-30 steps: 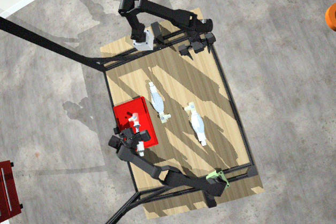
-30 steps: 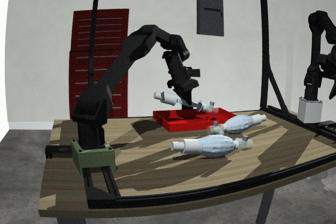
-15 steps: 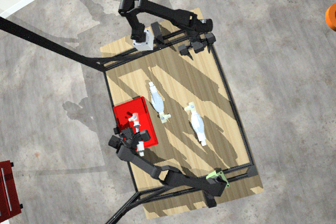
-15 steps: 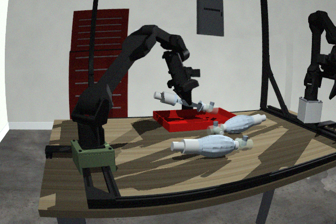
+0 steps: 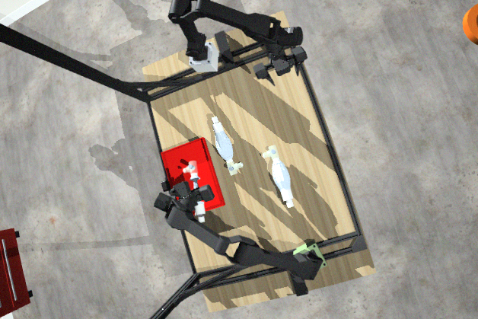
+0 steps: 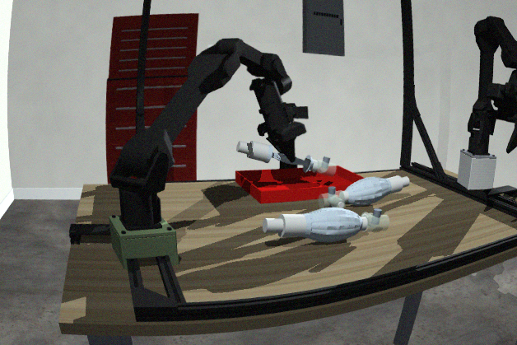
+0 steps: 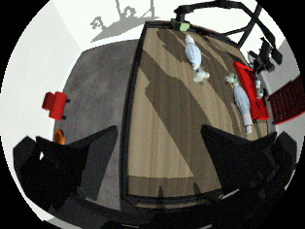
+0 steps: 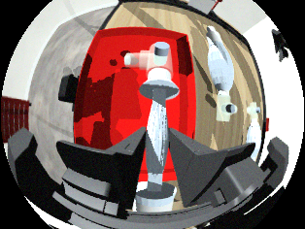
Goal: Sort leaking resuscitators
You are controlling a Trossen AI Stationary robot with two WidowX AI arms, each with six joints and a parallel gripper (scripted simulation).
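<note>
Right now the red tray is 100 mm below my right hand, 70 mm to the left of it and 20 mm behind it.
</note>
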